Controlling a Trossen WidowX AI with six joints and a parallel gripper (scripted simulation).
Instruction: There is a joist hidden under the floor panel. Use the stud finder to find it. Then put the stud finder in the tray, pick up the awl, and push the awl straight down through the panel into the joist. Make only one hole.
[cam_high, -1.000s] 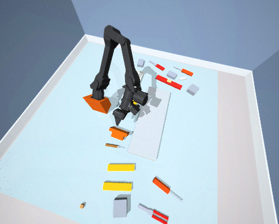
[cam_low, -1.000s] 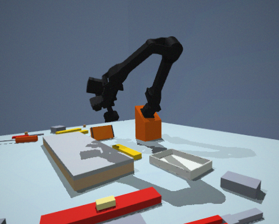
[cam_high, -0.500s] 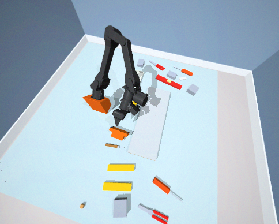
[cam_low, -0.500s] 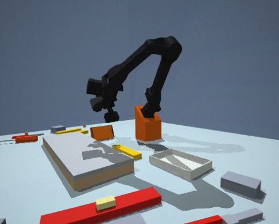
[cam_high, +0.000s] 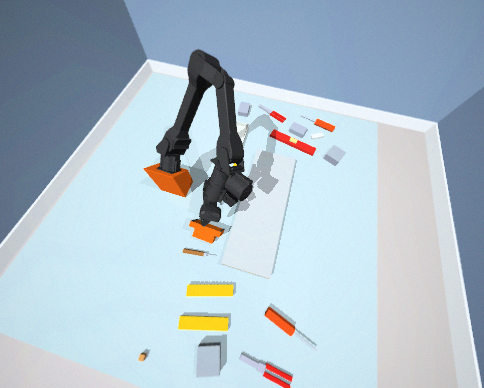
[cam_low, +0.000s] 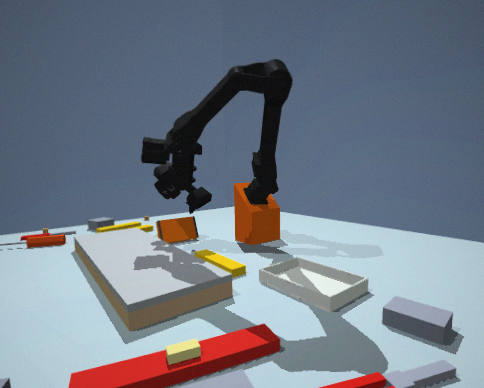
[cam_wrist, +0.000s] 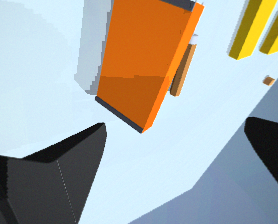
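Now: the orange stud finder 90 mm below my gripper tip, 50 mm to the right of it and 20 mm ahead of it. From my gripper tip the other things lie so: brown-handled awl: 110 mm to the right, 110 mm below, 30 mm ahead; red level: 530 mm to the left, 200 mm ahead, 100 mm below; white tray: 450 mm to the left, 100 mm below, 80 mm behind.
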